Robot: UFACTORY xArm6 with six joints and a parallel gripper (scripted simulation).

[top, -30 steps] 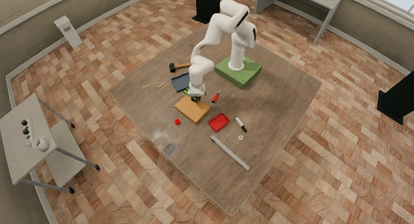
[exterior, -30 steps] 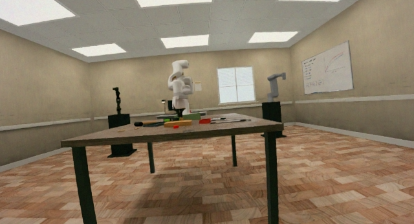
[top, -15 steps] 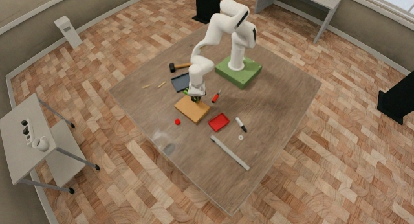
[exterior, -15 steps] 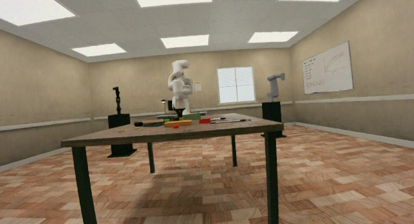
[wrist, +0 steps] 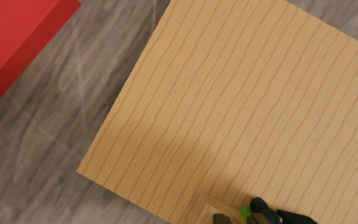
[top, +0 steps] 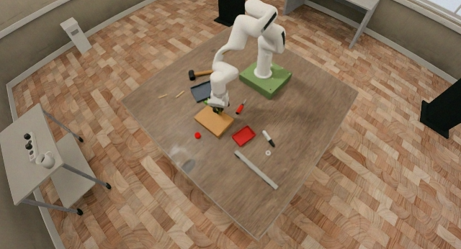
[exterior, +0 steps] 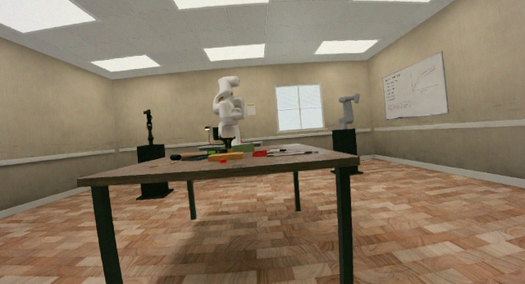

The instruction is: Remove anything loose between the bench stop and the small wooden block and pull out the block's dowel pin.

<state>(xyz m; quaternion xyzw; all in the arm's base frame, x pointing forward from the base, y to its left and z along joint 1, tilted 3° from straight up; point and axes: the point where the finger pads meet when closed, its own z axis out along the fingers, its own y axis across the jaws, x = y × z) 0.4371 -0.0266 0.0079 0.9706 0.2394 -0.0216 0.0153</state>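
Right now the dowel pin is 2 cm below my hand. Also, from my hand: tan bench board: 6 cm below, 5 cm ahead, 1 cm to the right; then red cap: 20 cm ahead, 7 cm below, 2 cm to the right; then small wooden block: 4 cm below.
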